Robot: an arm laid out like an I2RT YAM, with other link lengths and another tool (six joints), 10 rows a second.
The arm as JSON. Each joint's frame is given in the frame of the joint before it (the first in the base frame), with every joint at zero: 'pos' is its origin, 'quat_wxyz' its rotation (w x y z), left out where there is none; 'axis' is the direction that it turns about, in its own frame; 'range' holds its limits. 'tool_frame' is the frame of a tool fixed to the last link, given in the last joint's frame.
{
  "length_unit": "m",
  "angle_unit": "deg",
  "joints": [
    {
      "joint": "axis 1",
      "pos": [
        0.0,
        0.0,
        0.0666
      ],
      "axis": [
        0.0,
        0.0,
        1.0
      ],
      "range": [
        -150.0,
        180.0
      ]
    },
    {
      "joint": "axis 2",
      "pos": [
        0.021,
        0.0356,
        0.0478
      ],
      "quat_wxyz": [
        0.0,
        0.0,
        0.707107,
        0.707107
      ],
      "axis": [
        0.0,
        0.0,
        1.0
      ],
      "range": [
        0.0,
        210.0
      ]
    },
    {
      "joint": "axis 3",
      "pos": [
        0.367,
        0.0,
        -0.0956
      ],
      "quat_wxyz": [
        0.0,
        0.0,
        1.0,
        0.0
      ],
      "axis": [
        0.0,
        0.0,
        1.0
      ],
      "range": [
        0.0,
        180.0
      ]
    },
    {
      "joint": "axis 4",
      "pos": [
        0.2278,
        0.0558,
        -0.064
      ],
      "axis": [
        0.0,
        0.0,
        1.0
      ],
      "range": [
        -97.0,
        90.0
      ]
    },
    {
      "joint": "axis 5",
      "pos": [
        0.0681,
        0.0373,
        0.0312
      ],
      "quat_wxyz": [
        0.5,
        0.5,
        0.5,
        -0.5
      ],
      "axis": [
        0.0,
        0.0,
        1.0
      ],
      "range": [
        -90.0,
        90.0
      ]
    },
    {
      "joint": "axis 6",
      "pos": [
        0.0,
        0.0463,
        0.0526
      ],
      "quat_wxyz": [
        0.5,
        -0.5,
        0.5,
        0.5
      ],
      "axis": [
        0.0,
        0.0,
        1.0
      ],
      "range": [
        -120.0,
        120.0
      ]
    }
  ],
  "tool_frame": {
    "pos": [
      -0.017,
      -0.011,
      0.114
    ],
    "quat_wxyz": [
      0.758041,
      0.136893,
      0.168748,
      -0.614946
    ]
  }
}
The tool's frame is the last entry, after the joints.
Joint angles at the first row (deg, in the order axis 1, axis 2, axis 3, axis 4, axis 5, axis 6):
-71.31, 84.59, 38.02, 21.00, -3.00, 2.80
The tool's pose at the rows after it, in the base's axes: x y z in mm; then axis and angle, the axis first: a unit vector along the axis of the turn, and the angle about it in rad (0 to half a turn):
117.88, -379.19, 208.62, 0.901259, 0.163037, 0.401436, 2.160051
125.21, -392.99, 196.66, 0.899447, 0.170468, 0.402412, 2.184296
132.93, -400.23, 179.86, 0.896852, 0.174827, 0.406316, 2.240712
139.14, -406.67, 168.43, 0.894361, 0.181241, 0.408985, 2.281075
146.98, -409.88, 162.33, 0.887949, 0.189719, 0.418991, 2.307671
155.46, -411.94, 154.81, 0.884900, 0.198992, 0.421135, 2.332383
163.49, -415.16, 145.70, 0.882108, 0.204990, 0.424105, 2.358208
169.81, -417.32, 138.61, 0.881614, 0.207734, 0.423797, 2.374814
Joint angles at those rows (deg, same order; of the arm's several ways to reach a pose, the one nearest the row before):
-71.90, 90.09, 39.55, 23.26, -3.41, 3.18
-71.89, 93.89, 40.95, 24.62, -4.43, 2.49
-71.89, 97.36, 42.36, 23.97, -6.32, 2.00
-71.89, 100.00, 43.87, 23.22, -7.81, 1.29
-71.68, 101.69, 44.80, 23.19, -9.61, 0.96
-70.90, 103.32, 45.55, 23.12, -10.19, 0.46
-70.29, 105.29, 46.43, 23.16, -10.86, 0.19
-69.60, 106.73, 47.04, 23.21, -10.79, 0.18

